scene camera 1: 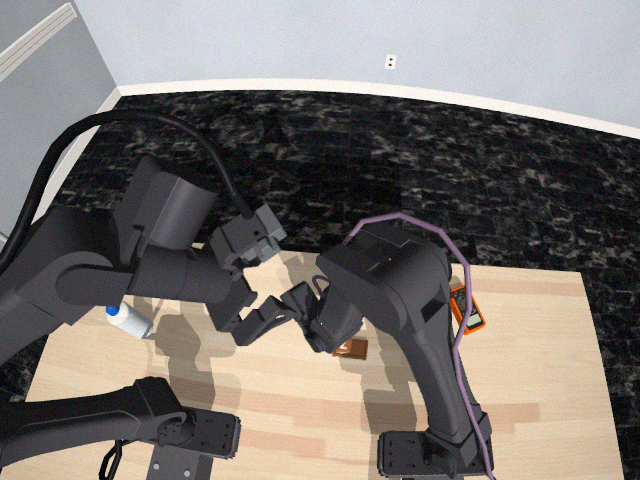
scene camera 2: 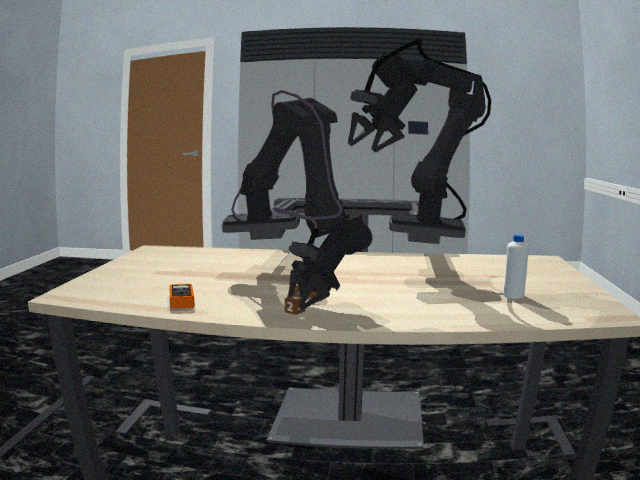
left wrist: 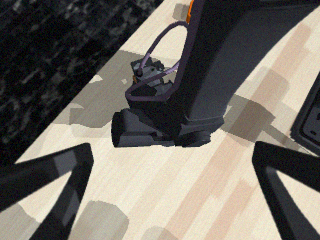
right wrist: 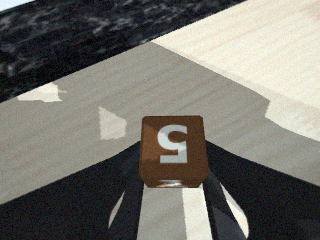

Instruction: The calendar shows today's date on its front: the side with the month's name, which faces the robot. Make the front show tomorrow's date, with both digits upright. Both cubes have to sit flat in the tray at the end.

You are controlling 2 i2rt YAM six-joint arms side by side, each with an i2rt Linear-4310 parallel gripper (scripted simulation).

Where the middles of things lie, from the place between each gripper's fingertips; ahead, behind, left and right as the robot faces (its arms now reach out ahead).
Right now the cube (right wrist: pixel 173 154) is right at my right hand.
The cube lies 140 mm ahead of my left hand (scene camera 1: pixel 276 287), 130 mm to the right of it and 340 mm below it.
